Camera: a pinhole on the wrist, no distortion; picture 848 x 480 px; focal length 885.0 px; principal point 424.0 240.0 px. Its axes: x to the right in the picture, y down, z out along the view. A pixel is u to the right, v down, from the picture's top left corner.
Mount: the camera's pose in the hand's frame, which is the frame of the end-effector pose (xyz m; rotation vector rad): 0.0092 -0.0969 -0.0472 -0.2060 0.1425 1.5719
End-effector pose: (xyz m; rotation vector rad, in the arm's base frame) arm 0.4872 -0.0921 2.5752 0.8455 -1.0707 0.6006
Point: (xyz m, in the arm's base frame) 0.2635 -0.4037 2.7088
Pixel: 491 162
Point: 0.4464 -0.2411 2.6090
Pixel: 470 192
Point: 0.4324 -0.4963 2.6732
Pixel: 100 96
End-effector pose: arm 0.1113 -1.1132 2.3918 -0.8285 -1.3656 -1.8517
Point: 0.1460 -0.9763 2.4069
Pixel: 684 363
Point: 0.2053 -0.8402 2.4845
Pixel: 627 271
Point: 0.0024 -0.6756 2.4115
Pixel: 65 201
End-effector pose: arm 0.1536 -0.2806 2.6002 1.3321 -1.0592 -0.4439
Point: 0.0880 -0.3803 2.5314
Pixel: 378 140
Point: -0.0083 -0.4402 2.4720
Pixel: 182 237
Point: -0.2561 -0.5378 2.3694
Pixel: 126 360
